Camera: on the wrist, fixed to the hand. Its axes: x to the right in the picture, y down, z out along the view.
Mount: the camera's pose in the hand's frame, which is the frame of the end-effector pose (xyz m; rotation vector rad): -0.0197 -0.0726 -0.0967 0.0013 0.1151 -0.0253
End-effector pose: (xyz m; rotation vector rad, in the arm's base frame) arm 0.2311 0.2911 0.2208 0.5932 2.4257 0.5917
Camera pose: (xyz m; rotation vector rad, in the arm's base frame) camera 0.1664 0.1957 0.2625 0.5417 2.5373 0.6296
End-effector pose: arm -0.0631 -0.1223 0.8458 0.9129 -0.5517 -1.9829
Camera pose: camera -0.0192 -0.0706 0.7438 1.0322 -0.4784 -1.9387
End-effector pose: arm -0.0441 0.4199 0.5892 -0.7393 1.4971 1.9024
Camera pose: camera 0.0289 0.3365 0.5370 -0.8762 1.5506 1.8677
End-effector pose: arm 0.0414 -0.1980 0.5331 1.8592 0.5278 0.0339
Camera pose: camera -0.0278 -0.1006 0.5061 1.8593 0.6309 0.1243
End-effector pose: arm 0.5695 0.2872 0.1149 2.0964 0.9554 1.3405
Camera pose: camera 0.4539 0.3210 0.0923 2.0196 1.0262 1.4612
